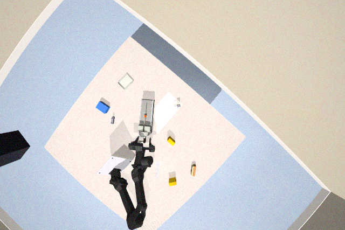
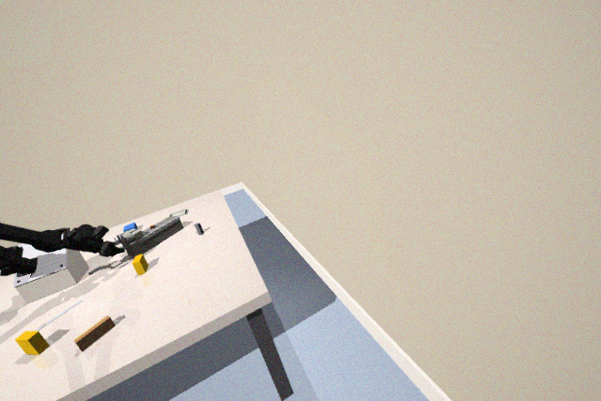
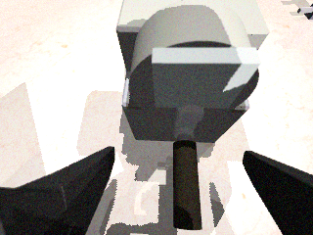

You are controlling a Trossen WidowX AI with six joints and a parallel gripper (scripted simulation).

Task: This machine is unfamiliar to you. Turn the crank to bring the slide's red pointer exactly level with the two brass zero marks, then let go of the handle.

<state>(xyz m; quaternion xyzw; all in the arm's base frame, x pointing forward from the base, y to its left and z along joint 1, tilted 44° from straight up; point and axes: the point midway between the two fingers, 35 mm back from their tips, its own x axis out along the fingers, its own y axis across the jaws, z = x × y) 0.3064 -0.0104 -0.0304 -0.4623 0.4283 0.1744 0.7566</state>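
The crank is 10 mm above my gripper tip. Round my gripper tip: blue block: 100 mm behind, 410 mm to the left, 40 mm below; then dark brown crank handle: 10 mm behind, 10 mm to the right; then red pointer: 130 mm ahead, 110 mm to the left, 20 mm above.
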